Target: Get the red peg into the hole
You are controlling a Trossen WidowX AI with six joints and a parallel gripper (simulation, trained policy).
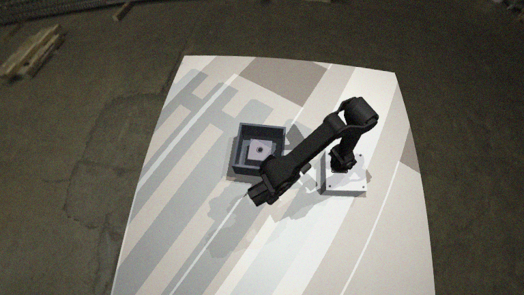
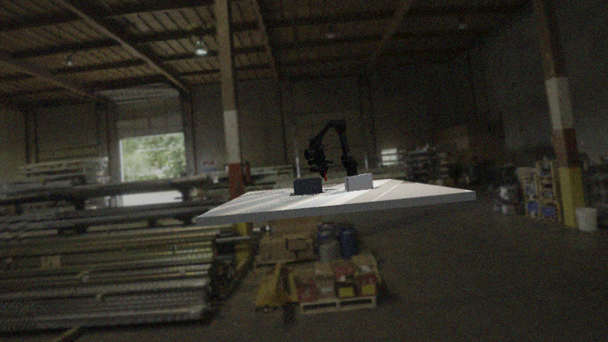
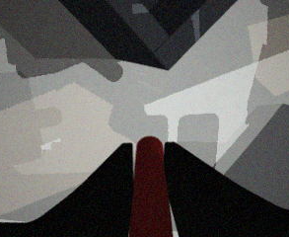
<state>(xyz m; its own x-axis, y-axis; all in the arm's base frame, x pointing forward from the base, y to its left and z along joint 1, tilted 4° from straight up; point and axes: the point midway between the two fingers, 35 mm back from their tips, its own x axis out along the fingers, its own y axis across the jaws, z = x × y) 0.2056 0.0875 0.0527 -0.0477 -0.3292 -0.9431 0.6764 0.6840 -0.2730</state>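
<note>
Right now my gripper tip is 110 mm short of the plate, 130 mm to the left of it and 60 mm above it. Also, from my gripper tip: grey box: 110 mm ahead, 130 mm to the right, 80 mm below; then red peg: 10 mm behind, 10 mm to the left, 10 mm above.
</note>
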